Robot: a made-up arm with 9 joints. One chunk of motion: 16 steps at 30 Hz.
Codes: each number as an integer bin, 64 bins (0 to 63) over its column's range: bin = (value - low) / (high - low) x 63, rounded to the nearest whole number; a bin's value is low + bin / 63 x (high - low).
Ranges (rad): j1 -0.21..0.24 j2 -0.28..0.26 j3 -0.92..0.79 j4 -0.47..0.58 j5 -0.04..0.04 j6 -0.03..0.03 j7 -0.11..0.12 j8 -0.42..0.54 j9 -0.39..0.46
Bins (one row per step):
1: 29 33 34 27 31 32 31 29 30
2: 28 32 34 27 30 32 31 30 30
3: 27 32 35 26 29 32 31 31 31
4: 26 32 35 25 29 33 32 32 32
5: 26 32 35 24 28 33 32 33 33
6: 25 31 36 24 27 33 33 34 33
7: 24 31 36 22 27 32 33 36 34
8: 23 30 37 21 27 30 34 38 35
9: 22 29 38 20 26 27 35 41 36
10: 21 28 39 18 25 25 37 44 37
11: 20 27 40 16 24 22 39 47 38
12: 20 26 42 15 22 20 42 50 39
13: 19 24 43 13 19 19 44 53 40
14: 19 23 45 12 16 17 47 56 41
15: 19 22 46 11 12 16 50 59 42
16: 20 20 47 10 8 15 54 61 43
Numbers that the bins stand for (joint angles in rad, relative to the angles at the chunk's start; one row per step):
1: -0.0029 0.0029 0.0029 -0.0200 -0.0006 0.0005 0.0032 0.0219 0.0148
2: -0.0100 -0.0057 0.0029 -0.0200 -0.0019 0.0005 0.0032 0.0371 0.0148
3: -0.0171 -0.0057 0.0300 -0.0367 -0.0032 0.0005 0.0032 0.0524 0.0283
4: -0.0243 -0.0057 0.0300 -0.0533 -0.0032 0.0014 0.0068 0.0676 0.0417
5: -0.0243 -0.0057 0.0300 -0.0700 -0.0044 0.0014 0.0068 0.0829 0.0552
6: -0.0314 -0.0143 0.0571 -0.0700 -0.0057 0.0014 0.0105 0.0981 0.0552
7: -0.0386 -0.0143 0.0571 -0.1033 -0.0057 0.0005 0.0105 0.1286 0.0687
8: -0.0457 -0.0229 0.0843 -0.1200 -0.0057 -0.0014 0.0141 0.1590 0.0822
9: -0.0529 -0.0314 0.1114 -0.1367 -0.0070 -0.0043 0.0178 0.2048 0.0957
10: -0.0600 -0.0400 0.1386 -0.1700 -0.0083 -0.0062 0.0251 0.2505 0.1092
11: -0.0671 -0.0486 0.1657 -0.2033 -0.0095 -0.0090 0.0324 0.2962 0.1227
12: -0.0671 -0.0571 0.2200 -0.2200 -0.0121 -0.0110 0.0433 0.3419 0.1362
13: -0.0743 -0.0743 0.2471 -0.2533 -0.0159 -0.0119 0.0506 0.3876 0.1497
14: -0.0743 -0.0829 0.3014 -0.2700 -0.0197 -0.0138 0.0616 0.4333 0.1632
15: -0.0743 -0.0914 0.3286 -0.2867 -0.0248 -0.0148 0.0725 0.4790 0.1767
16: -0.0671 -0.1086 0.3557 -0.3033 -0.0298 -0.0157 0.0871 0.5095 0.1902

